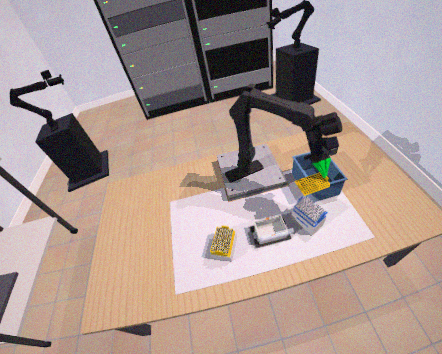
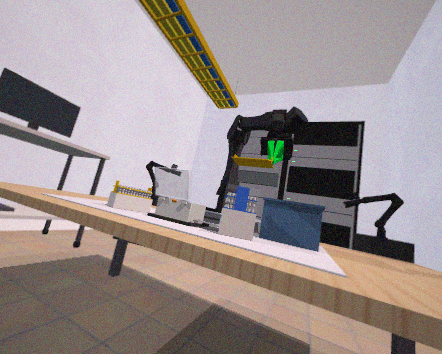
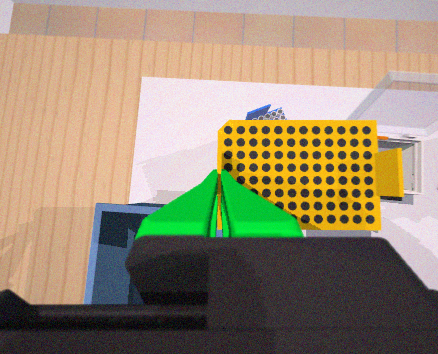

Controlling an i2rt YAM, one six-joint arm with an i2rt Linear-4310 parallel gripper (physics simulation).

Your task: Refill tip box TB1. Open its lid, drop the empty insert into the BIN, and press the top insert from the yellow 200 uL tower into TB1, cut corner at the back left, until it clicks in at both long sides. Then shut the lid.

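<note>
My gripper (image 1: pixel 326 176) (image 2: pixel 274 161) (image 3: pixel 219 177) is shut on one short edge of the yellow empty insert (image 1: pixel 312 184) (image 2: pixel 252 161) (image 3: pixel 300 175), a flat plate with a grid of empty holes. It holds the insert raised and roughly level, partly over the blue bin (image 1: pixel 336 191) (image 2: pixel 291 223) (image 3: pixel 91 255) and partly beside it. Tip box TB1 (image 1: pixel 272 237) (image 2: pixel 175 212) (image 3: pixel 419 165) stands with its clear lid (image 2: pixel 171 183) (image 3: pixel 400 100) open and shows no insert inside. The yellow tower (image 1: pixel 222 242) (image 2: pixel 129 198) holds tips in a yellow insert.
A box with blue inserts and tips (image 1: pixel 310 212) (image 2: pixel 238 220) (image 3: pixel 270 114) stands between TB1 and the bin. These things rest on or beside the white mat (image 1: pixel 190 270) (image 3: pixel 165 100) on the wooden table (image 1: pixel 125 250) (image 3: pixel 65 125). The arm's base plate (image 1: pixel 270 167) is behind the mat.
</note>
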